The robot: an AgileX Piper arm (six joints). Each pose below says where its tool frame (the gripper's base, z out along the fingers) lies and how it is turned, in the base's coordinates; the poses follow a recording.
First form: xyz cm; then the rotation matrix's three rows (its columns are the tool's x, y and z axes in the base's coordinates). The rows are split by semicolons.
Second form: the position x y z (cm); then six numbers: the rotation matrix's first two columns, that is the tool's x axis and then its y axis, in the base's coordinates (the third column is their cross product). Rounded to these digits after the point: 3 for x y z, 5 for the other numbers.
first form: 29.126 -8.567 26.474; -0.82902 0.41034 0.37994; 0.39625 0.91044 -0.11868; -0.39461 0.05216 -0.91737
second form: 29.126 -8.567 26.474 -0.82902 0.39625 -0.39461 0.41034 0.91044 0.05216
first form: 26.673 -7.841 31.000; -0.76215 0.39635 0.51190; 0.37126 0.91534 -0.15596; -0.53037 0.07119 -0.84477
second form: 26.673 -7.841 31.000 -0.76215 0.37126 -0.53037 0.39635 0.91534 0.07119
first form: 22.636 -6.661 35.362; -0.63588 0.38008 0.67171; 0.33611 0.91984 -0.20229; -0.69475 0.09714 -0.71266
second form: 22.636 -6.661 35.362 -0.63588 0.33611 -0.69475 0.38008 0.91984 0.09714
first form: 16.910 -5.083 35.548; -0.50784 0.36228 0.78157; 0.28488 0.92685 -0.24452; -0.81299 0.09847 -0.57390
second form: 16.910 -5.083 35.548 -0.50784 0.28488 -0.81299 0.36228 0.92685 0.09847
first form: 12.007 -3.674 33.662; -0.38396 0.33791 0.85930; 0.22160 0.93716 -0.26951; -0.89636 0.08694 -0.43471
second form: 12.007 -3.674 33.662 -0.38396 0.22160 -0.89636 0.33791 0.93716 0.08694
